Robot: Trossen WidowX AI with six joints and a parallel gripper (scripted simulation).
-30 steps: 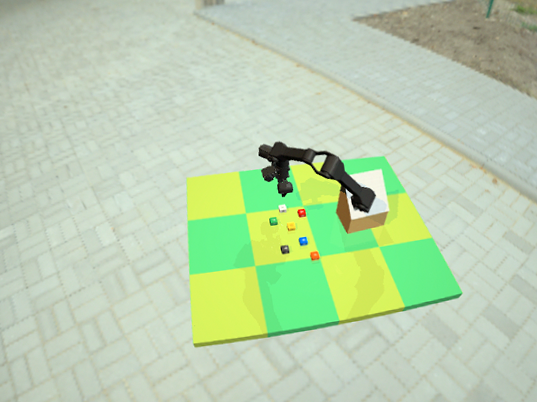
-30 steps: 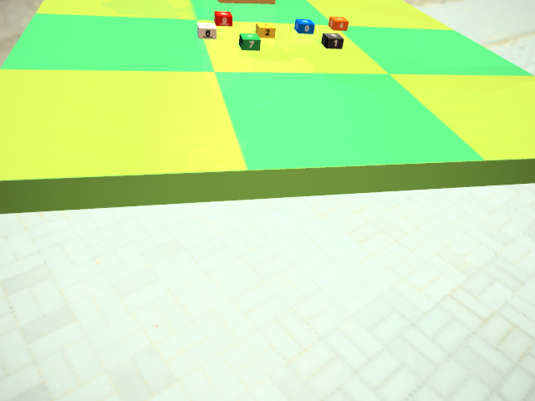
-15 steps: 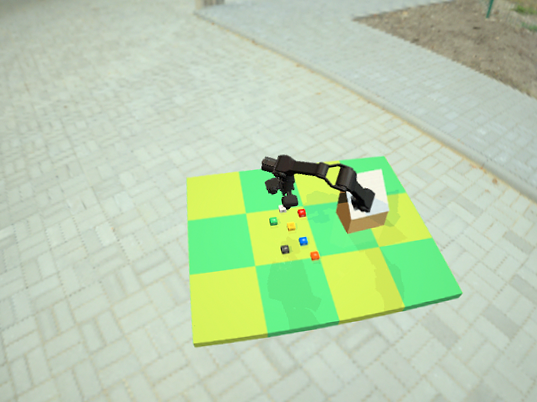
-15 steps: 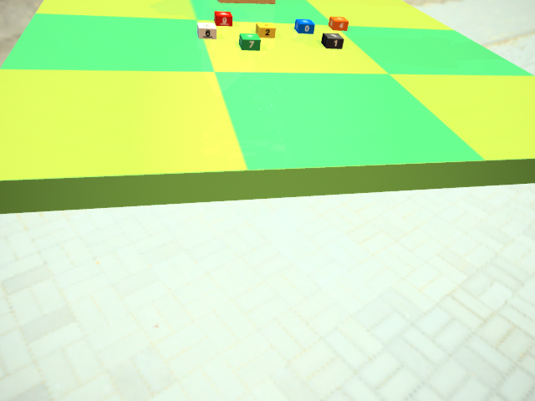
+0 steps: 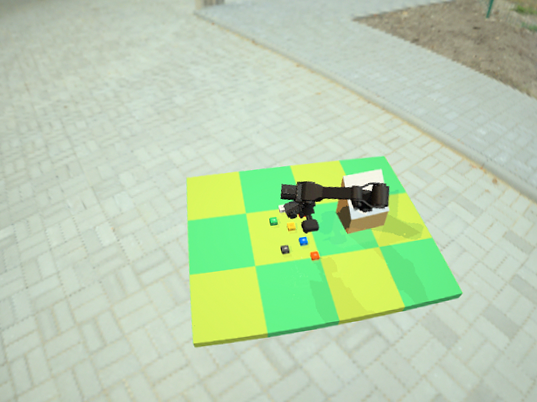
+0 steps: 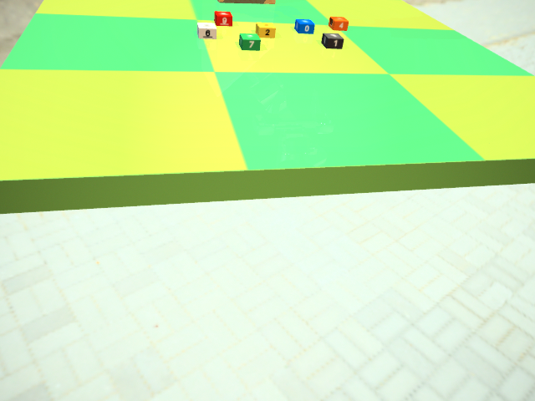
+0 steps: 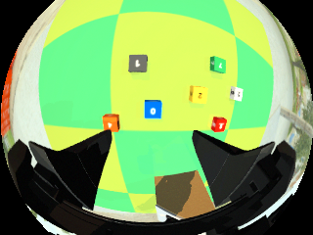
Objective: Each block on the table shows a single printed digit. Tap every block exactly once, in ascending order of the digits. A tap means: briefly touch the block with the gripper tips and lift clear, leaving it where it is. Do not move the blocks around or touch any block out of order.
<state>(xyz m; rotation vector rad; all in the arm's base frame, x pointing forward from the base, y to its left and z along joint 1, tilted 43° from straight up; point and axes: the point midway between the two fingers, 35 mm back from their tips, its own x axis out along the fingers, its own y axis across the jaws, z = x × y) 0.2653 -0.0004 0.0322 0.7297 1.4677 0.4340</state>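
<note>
Now: gripper tip 11 cm above the blue block and 1 cm past it. Round my gripper tip: yellow block: 11 cm below, 10 cm to the right, 1 cm ahead; orange block: 11 cm below, 9 cm to the left, 2 cm behind; black block: 11 cm below, 8 cm ahead, 1 cm to the left.
</note>
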